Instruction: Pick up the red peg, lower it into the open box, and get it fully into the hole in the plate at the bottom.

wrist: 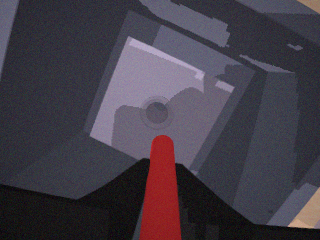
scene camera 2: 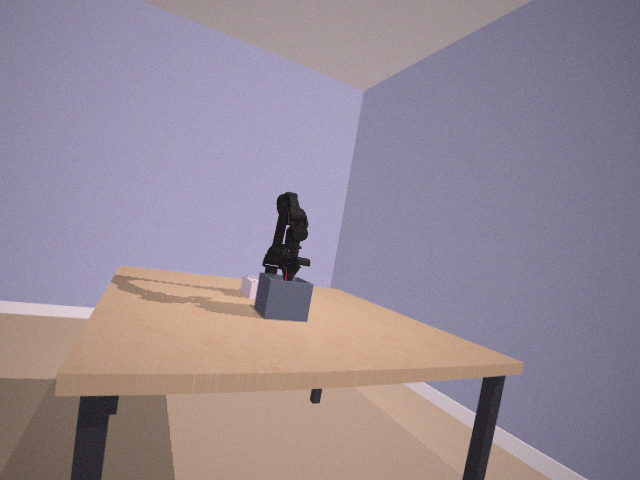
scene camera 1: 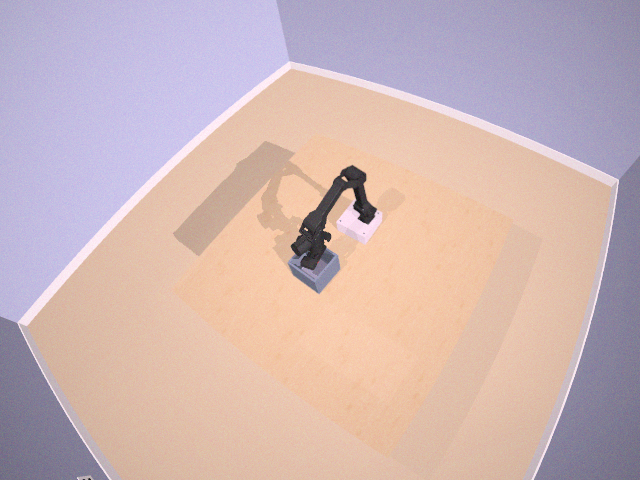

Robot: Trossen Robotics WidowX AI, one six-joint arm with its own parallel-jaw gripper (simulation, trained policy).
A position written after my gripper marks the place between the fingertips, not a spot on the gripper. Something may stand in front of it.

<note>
In view: my gripper [scene camera 2: 286, 283], a grey-blue box [scene camera 2: 276, 299] and a pale plate [wrist: 128, 121].
The grey-blue box is seen too in the wrist view [wrist: 253, 159] and in scene camera 1 [scene camera 1: 328, 273]. My gripper also shows in the wrist view [wrist: 160, 168]. Scene camera 2 does not show the pale plate, which is hidden by the grey-blue box.
</note>
